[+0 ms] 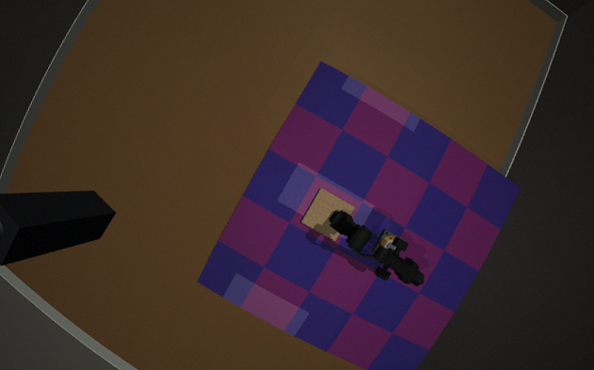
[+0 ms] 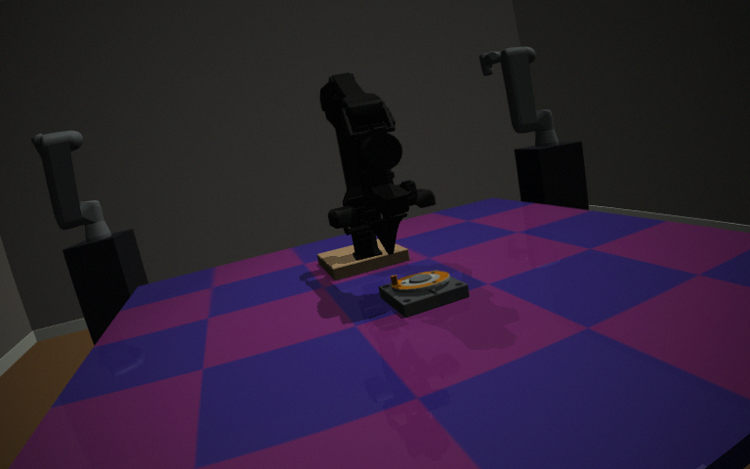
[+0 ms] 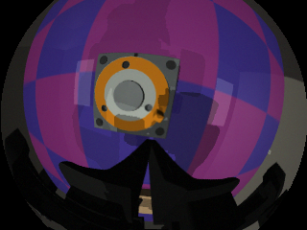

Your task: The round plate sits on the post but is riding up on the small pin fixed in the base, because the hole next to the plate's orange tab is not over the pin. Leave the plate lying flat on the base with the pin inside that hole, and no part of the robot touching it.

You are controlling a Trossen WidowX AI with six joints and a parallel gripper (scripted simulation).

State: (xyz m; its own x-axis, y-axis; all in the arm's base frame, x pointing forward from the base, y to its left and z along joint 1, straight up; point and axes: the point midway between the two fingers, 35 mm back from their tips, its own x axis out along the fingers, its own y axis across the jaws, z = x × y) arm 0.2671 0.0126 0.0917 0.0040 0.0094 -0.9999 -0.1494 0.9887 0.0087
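Right now the dark square base is 6 cm below my gripper tip, 4 cm to the left of it and 3 cm ahead of it.
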